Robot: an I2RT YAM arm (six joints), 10 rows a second.
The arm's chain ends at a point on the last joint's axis. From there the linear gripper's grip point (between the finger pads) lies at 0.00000 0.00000 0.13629 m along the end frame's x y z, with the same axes.
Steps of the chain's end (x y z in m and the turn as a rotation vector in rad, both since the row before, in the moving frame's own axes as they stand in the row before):
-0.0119 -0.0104 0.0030 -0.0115 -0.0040 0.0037
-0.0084 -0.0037 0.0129 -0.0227 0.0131 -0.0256
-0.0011 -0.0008 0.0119 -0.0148 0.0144 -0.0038
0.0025 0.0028 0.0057 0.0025 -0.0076 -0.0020
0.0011 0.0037 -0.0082 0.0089 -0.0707 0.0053
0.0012 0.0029 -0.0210 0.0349 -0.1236 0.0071
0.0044 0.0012 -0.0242 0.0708 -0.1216 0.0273
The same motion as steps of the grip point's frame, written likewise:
-0.0124 -0.0088 0.0030 -0.0115 -0.0040 0.0037
-0.0066 -0.0006 0.0129 -0.0227 0.0131 -0.0256
0.0009 0.0012 0.0119 -0.0148 0.0144 -0.0038
0.0015 0.0025 0.0057 0.0025 -0.0076 -0.0020
-0.0085 0.0025 -0.0085 0.0089 -0.0707 0.0053
-0.0156 -0.0019 -0.0221 0.0349 -0.1236 0.0071
-0.0120 -0.0086 -0.0255 0.0708 -0.1216 0.0273

